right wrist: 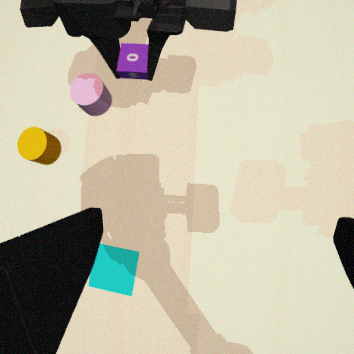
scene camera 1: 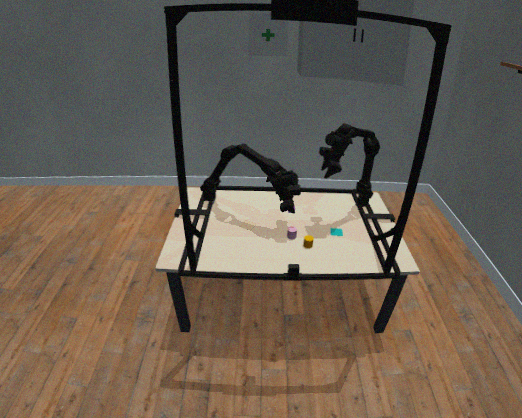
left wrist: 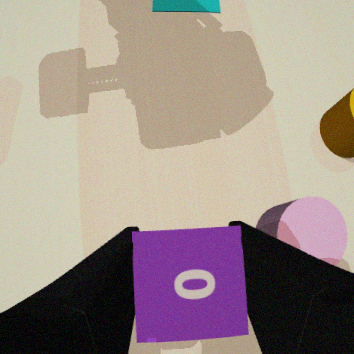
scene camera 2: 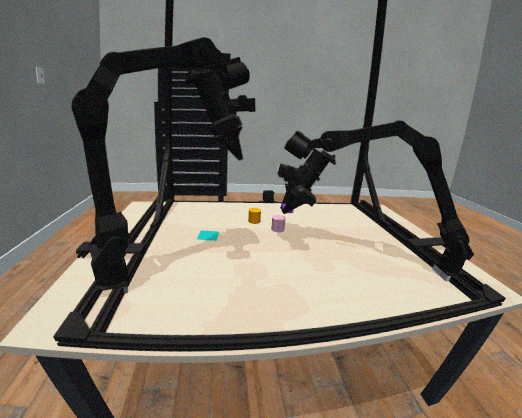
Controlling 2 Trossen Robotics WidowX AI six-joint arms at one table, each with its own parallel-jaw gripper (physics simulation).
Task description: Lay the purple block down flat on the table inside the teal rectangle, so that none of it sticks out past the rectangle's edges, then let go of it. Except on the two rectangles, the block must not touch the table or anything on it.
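Frame: origin at the left arm's base, x up, y back, z right, level; millimetres.
Seen in the pictures: left gripper, fingertip midpoint: (right wrist: 134,77) (scene camera 1: 294,211) (left wrist: 183,235) (scene camera 2: 282,211); right gripper, fingertip midpoint: (right wrist: 222,225) (scene camera 1: 323,174) (scene camera 2: 239,156); left arm's base, link origin: (scene camera 1: 209,198) (scene camera 2: 449,269); right arm's base, link origin: (scene camera 1: 362,203) (scene camera 2: 111,280).
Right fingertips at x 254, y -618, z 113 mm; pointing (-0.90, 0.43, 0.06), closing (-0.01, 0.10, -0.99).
Note:
Offsets run from my right fingertips to a thing's top centre. "pt": to the spot under its first point.
The purple block @[dz +89, dx -153, dy +146 mm] (left wrist: 160,260) (right wrist: 132,67), marked 0, is between the fingers of my left gripper (scene camera 1: 287,207) (left wrist: 183,235) (right wrist: 134,77), which is shut on it and holds it above the table. In scene camera 2, fingers largely hide the block. The teal rectangle @[pt dz +105, dx -272, dy -101 mm] (scene camera 1: 337,232) (scene camera 2: 208,235) (left wrist: 186,5) (right wrist: 120,275) lies on the table, apart from the block and bare, part shaded. My right gripper (scene camera 1: 327,172) (scene camera 2: 237,152) (right wrist: 222,225) is open and empty, high above the table on the teal rectangle's side.
A pink cylinder @[dz +166, dx -228, dy +135 mm] (scene camera 1: 292,233) (scene camera 2: 278,224) (left wrist: 315,230) (right wrist: 90,92) stands close beside the left gripper. A yellow cylinder @[dz +228, dx -228, dy +54 mm] (scene camera 1: 308,242) (scene camera 2: 254,216) (left wrist: 340,130) (right wrist: 37,145) stands beyond it. A faint pale rectangle @[pt dz +81, dx -272, dy +358 mm] (scene camera 2: 346,242) lies on the left arm's side. Black rails edge the table.

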